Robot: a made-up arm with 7 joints. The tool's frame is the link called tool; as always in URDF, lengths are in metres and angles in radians. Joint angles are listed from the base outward.
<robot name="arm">
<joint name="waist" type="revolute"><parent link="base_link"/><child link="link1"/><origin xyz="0 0 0.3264"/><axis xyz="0 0 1"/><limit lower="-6.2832" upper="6.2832"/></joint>
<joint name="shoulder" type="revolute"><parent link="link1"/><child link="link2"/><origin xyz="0 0 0" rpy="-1.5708 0 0"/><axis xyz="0 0 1"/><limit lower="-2.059" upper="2.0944"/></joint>
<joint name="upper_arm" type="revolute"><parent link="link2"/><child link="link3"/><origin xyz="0 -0.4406 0" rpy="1.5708 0 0"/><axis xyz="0 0 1"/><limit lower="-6.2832" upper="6.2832"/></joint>
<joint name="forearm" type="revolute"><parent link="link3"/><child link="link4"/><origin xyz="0.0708 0 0" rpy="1.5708 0 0"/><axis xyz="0 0 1"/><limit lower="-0.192" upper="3.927"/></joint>
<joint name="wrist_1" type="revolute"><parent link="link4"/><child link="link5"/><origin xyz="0.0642 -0.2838 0" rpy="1.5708 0 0"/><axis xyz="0 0 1"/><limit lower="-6.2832" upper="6.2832"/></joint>
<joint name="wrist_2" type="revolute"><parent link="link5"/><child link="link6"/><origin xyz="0 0 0" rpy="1.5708 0 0"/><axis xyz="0 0 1"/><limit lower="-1.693" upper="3.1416"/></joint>
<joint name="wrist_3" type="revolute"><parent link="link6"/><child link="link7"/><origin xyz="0.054 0.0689 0" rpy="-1.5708 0 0"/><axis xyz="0 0 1"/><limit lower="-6.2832" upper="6.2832"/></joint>
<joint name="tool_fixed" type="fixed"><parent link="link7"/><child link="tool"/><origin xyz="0 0 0"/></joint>
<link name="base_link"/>
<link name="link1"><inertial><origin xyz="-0.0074 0.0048 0.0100"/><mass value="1.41"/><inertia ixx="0.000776" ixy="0" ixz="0" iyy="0.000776" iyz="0" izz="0.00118"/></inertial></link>
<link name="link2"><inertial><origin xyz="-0.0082 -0.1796 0.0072"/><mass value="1.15"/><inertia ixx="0.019" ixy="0" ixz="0" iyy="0.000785" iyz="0" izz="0.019"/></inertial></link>
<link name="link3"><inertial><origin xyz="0.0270 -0.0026 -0.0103"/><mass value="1.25"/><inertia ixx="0.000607" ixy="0" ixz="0" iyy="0.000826" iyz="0" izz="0.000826"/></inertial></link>
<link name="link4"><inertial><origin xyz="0.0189 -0.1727 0.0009"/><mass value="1.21"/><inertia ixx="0.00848" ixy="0.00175" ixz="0" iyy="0.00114" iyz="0" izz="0.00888"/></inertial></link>
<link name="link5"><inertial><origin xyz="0.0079 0.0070 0.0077"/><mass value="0.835"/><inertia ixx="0.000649" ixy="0" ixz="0" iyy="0.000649" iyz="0" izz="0.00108"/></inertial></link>
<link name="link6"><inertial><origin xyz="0.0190 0.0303 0.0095"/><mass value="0.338"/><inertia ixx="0.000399" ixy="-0.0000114" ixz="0" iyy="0.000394" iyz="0" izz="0.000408"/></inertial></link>
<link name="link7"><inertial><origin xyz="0.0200 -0.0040 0.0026"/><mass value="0.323"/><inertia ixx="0.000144" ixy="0" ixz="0" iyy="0.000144" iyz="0" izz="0.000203"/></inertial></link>
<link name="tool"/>
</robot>
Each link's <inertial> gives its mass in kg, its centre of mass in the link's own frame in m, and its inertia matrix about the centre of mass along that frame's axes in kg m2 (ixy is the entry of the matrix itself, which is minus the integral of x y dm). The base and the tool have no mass. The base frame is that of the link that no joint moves.
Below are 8 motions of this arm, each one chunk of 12 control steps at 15 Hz.
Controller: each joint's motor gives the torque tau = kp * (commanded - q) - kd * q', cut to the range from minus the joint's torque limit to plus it. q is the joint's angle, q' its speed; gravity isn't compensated. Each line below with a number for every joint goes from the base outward.
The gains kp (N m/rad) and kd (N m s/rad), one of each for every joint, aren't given. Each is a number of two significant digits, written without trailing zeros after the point. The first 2 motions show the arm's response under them.
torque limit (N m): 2.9 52 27 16 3.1 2.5 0.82
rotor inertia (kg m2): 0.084 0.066 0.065 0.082 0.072 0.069 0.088
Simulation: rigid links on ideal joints. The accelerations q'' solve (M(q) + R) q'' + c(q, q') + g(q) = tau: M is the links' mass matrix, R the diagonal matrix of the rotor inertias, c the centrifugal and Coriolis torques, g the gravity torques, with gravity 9.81 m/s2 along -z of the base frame. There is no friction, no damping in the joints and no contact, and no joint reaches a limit. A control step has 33 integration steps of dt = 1/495 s. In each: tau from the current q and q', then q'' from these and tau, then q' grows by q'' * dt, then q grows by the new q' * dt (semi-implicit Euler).
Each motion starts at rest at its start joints. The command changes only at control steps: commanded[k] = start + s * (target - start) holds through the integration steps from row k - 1 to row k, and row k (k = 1, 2, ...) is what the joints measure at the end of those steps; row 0 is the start. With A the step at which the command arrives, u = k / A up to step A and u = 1 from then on. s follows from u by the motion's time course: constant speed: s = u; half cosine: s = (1 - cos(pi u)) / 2; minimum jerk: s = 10 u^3 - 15 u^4 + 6 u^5; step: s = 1 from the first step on.
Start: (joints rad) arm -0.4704 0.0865 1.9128 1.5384 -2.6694 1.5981 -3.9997
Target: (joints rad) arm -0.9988 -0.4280 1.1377 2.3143 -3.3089 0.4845 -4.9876
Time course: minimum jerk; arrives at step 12
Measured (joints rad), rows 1 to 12:
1: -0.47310 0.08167 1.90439 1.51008 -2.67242 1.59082 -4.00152
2: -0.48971 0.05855 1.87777 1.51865 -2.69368 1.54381 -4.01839
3: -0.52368 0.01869 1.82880 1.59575 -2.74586 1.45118 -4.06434
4: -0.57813 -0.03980 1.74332 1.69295 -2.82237 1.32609 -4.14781
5: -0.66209 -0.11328 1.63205 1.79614 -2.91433 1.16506 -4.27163
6: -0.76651 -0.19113 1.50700 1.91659 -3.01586 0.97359 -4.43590
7: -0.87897 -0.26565 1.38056 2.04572 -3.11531 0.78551 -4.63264
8: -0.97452 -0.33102 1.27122 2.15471 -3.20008 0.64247 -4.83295
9: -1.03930 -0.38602 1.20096 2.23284 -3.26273 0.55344 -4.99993
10: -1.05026 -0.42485 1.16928 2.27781 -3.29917 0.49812 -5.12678
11: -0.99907 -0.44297 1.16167 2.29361 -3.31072 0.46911 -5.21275
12: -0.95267 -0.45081 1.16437 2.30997 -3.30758 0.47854 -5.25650
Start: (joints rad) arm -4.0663 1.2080 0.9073 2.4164 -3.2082 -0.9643 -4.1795
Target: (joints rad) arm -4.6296 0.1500 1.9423 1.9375 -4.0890 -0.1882 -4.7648
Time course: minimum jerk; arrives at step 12
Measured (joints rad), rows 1 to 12:
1: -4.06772 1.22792 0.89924 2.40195 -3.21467 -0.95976 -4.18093
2: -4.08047 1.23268 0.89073 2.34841 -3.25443 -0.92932 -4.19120
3: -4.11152 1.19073 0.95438 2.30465 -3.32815 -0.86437 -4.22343
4: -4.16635 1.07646 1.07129 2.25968 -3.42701 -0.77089 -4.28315
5: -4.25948 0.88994 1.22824 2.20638 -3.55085 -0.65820 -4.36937
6: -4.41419 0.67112 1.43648 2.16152 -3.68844 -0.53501 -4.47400
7: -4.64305 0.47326 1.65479 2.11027 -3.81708 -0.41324 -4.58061
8: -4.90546 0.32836 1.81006 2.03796 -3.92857 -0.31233 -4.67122
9: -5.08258 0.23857 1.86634 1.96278 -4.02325 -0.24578 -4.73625
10: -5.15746 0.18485 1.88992 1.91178 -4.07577 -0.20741 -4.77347
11: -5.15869 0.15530 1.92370 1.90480 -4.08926 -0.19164 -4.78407
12: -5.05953 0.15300 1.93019 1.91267 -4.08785 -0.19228 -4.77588
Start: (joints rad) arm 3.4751 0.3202 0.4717 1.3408 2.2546 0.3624 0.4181
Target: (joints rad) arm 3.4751 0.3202 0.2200 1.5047 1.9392 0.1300 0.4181
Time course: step
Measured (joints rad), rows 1 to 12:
1: 3.64840 0.34472 0.19100 1.44751 2.17557 0.28220 0.42167
2: 3.63356 0.36063 0.19227 1.50637 1.93017 0.07071 0.42183
3: 3.55230 0.33680 0.25701 1.45672 1.78182 -0.02489 0.41929
4: 3.51027 0.33968 0.21920 1.47550 1.84284 0.03996 0.41840
5: 3.44229 0.34720 0.20657 1.47870 2.00263 0.19483 0.41865
6: 3.39109 0.34955 0.20183 1.46377 2.00550 0.21310 0.42033
7: 3.35822 0.34922 0.20474 1.46741 1.91315 0.10048 0.42161
8: 3.34234 0.34374 0.20209 1.47460 1.93305 0.07546 0.42051
9: 3.33807 0.34202 0.20510 1.47373 1.95709 0.15064 0.41898
10: 3.35655 0.34603 0.20525 1.47163 1.93834 0.14941 0.41877
11: 3.39533 0.34772 0.20265 1.46936 1.93873 0.10724 0.41944
12: 3.44808 0.34656 0.20350 1.47009 1.94587 0.12288 0.42018

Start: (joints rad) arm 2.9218 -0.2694 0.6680 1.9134 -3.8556 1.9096 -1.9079
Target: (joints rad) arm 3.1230 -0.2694 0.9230 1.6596 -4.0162 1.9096 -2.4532
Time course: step
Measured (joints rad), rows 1 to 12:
1: 2.87720 -0.26772 0.86766 1.74772 -3.92289 1.91664 -1.92883
2: 2.89597 -0.26804 1.03353 1.45271 -4.07770 1.89872 -1.98970
3: 3.08196 -0.27062 0.94643 1.27325 -4.11274 1.89220 -2.09280
4: 3.21256 -0.26251 0.91792 1.26622 -4.01640 1.91366 -2.24062
5: 3.19555 -0.26929 0.97429 1.44166 -3.99624 1.91038 -2.43016
6: 3.13977 -0.28450 0.96477 1.71114 -4.03598 1.90191 -2.60462
7: 3.15388 -0.29147 0.90503 1.69339 -4.01017 1.92241 -2.73700
8: 3.12604 -0.26457 0.94800 1.59653 -4.01421 1.91762 -2.82903
9: 3.08703 -0.26078 0.94519 1.60067 -4.03211 1.89517 -2.88456
10: 3.09384 -0.26585 0.90748 1.64129 -4.01840 1.90731 -2.90252
11: 3.12130 -0.26712 0.91526 1.63829 -4.01289 1.92040 -2.88062
12: 3.12796 -0.27325 0.95062 1.62293 -4.02321 1.90932 -2.81972

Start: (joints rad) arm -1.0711 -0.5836 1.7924 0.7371 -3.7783 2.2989 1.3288
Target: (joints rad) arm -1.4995 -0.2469 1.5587 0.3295 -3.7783 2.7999 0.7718
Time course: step
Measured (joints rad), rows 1 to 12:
1: -0.97274 -0.43880 1.65573 0.55220 -3.78312 2.35826 1.30365
2: -0.84852 -0.16744 1.46712 0.18484 -3.77650 2.56322 1.23366
3: -1.13919 -0.25297 1.54939 0.02131 -3.78023 2.88768 1.12590
4: -1.41453 -0.27981 1.61837 0.11355 -3.78965 3.07965 0.98055
5: -1.58239 -0.24947 1.56454 0.40163 -3.77865 3.08032 0.79950
6: -1.71882 -0.24729 1.54869 0.43103 -3.76601 2.89852 0.63133
7: -1.83920 -0.25188 1.56057 0.26675 -3.77933 2.64389 0.50110
8: -1.89036 -0.25077 1.55946 0.27702 -3.78796 2.49800 0.41337
9: -1.88025 -0.25027 1.55795 0.34460 -3.77447 2.47279 0.36724
10: -1.82709 -0.25093 1.55951 0.32022 -3.77322 2.57844 0.36079
11: -1.71649 -0.25128 1.56050 0.30037 -3.78244 2.80292 0.39527
12: -1.54167 -0.25100 1.55835 0.32220 -3.77918 2.95356 0.47142

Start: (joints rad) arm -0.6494 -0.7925 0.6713 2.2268 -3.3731 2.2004 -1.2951
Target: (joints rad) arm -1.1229 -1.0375 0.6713 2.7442 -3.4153 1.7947 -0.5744
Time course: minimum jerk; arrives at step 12
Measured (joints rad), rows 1 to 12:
1: -0.65260 -0.80861 0.67896 2.22003 -3.37388 2.20378 -1.29449
2: -0.67068 -0.82920 0.69584 2.25169 -3.37762 2.19300 -1.28353
3: -0.70100 -0.85067 0.69235 2.29728 -3.38085 2.15610 -1.24766
4: -0.74296 -0.87278 0.68231 2.35462 -3.38405 2.10541 -1.18010
5: -0.80047 -0.90427 0.67673 2.42928 -3.38924 2.04682 -1.08001
6: -0.86956 -0.94847 0.68028 2.51711 -3.39667 1.98175 -0.95207
7: -0.94363 -0.99768 0.68688 2.60693 -3.40444 1.91970 -0.81091
8: -1.01697 -1.03967 0.69041 2.68330 -3.41087 1.86912 -0.68189
9: -1.08493 -1.06663 0.69127 2.73464 -3.41547 1.83128 -0.58667
10: -1.13976 -1.07813 0.69149 2.75856 -3.41845 1.80731 -0.53199
11: -1.17974 -1.07834 0.68856 2.76564 -3.41884 1.79921 -0.51796
12: -1.20651 -1.07414 0.68665 2.76227 -3.41808 1.80160 -0.54382

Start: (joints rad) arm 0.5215 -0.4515 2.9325 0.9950 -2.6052 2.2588 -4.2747
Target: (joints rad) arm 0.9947 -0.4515 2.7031 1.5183 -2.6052 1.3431 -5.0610
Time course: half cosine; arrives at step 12
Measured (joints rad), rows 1 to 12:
1: 0.52623 -0.47273 2.92792 0.98590 -2.60455 2.23927 -4.28074
2: 0.54541 -0.48964 2.91588 0.99739 -2.60376 2.17218 -4.30902
3: 0.58339 -0.48152 2.89465 1.05323 -2.60393 2.08511 -4.36768
4: 0.63662 -0.47287 2.86719 1.12121 -2.60432 1.99527 -4.45551
5: 0.69733 -0.47528 2.84163 1.18102 -2.60430 1.88302 -4.56442
6: 0.76334 -0.48109 2.81683 1.24243 -2.60447 1.74935 -4.68220
7: 0.83224 -0.48197 2.79187 1.30980 -2.60506 1.62366 -4.79674
8: 0.89872 -0.47910 2.76861 1.37455 -2.60558 1.52436 -4.89779
9: 0.95560 -0.47730 2.74971 1.42773 -2.60588 1.44173 -4.97873
10: 0.99731 -0.47792 2.73615 1.46468 -2.60612 1.37125 -5.03660
11: 1.02209 -0.47912 2.72757 1.48478 -2.60620 1.33203 -5.07080
12: 1.02985 -0.47906 2.72492 1.48915 -2.60609 1.33029 -5.08147

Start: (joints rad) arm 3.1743 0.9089 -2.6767 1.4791 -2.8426 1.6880 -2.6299
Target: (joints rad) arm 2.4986 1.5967 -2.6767 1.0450 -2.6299 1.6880 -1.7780
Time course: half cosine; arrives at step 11
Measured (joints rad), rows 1 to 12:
1: 3.16154 0.93915 -2.67532 1.44202 -2.83664 1.68890 -2.62191
2: 3.12673 0.99078 -2.66212 1.41497 -2.82212 1.69006 -2.58925
3: 3.06638 1.06385 -2.65972 1.38463 -2.80134 1.69076 -2.52300
4: 2.99268 1.15354 -2.66213 1.32925 -2.77417 1.69217 -2.42156
5: 2.90974 1.25079 -2.65967 1.26767 -2.74352 1.69199 -2.28910
6: 2.81676 1.35268 -2.65595 1.20962 -2.71332 1.69175 -2.13884
7: 2.71664 1.44972 -2.65092 1.15533 -2.68518 1.69362 -1.99306
8: 2.61192 1.53094 -2.64471 1.10617 -2.66095 1.69440 -1.87354
9: 2.51190 1.58966 -2.63600 1.06621 -2.64298 1.69245 -1.79246
10: 2.42869 1.62435 -2.62883 1.04120 -2.63279 1.69053 -1.75400
11: 2.35952 1.63306 -2.63237 1.03694 -2.63040 1.69155 -1.75520
12: 2.30574 1.62575 -2.64074 1.03913 -2.63169 1.69173 -1.77734

